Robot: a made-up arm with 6 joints. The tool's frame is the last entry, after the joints.
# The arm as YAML. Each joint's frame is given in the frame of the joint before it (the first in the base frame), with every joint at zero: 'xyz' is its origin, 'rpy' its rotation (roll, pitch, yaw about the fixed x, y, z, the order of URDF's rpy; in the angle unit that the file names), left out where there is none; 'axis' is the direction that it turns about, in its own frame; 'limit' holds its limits. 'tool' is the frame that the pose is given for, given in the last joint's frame.
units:
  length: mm
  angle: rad
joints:
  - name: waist
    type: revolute
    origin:
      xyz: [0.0, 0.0, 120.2]
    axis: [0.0, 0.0, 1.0]
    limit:
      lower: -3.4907
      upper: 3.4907
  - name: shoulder
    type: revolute
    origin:
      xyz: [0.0, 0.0, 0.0]
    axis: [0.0, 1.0, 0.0]
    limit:
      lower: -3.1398
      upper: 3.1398
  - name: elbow
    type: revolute
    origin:
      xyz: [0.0, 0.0, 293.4]
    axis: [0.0, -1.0, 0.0]
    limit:
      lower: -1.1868
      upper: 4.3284
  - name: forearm
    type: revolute
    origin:
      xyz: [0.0, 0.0, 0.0]
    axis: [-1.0, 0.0, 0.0]
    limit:
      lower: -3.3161
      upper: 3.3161
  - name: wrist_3
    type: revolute
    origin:
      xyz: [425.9, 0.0, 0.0]
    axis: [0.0, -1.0, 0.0]
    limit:
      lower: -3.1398
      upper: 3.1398
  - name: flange
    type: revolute
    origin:
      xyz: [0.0, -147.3, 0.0]
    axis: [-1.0, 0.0, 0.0]
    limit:
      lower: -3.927
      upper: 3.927
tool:
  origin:
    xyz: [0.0, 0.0, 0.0]
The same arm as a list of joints. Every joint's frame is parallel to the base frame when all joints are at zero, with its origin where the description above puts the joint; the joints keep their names.
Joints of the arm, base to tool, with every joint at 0 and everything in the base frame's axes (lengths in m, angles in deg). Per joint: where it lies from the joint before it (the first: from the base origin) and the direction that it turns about. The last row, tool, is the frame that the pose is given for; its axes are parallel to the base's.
waist: origin 0.0000 0.0000 0.1202 axis +z
shoulder: origin 0.0000 0.0000 0.0000 axis +y
elbow: origin 0.0000 0.0000 0.2934 axis -y
forearm: origin 0.0000 0.0000 0.0000 axis -x
wrist_3: origin 0.4259 0.0000 0.0000 axis -y
flange: origin 0.0000 -0.1473 0.0000 axis -x
tool: origin 0.0000 0.0000 0.0000
Joint limits (deg, base to tool): -200.00..200.00 -179.90..179.90 -68.00..248.00 -190.00..190.00 -179.90..179.90 -225.00..225.00

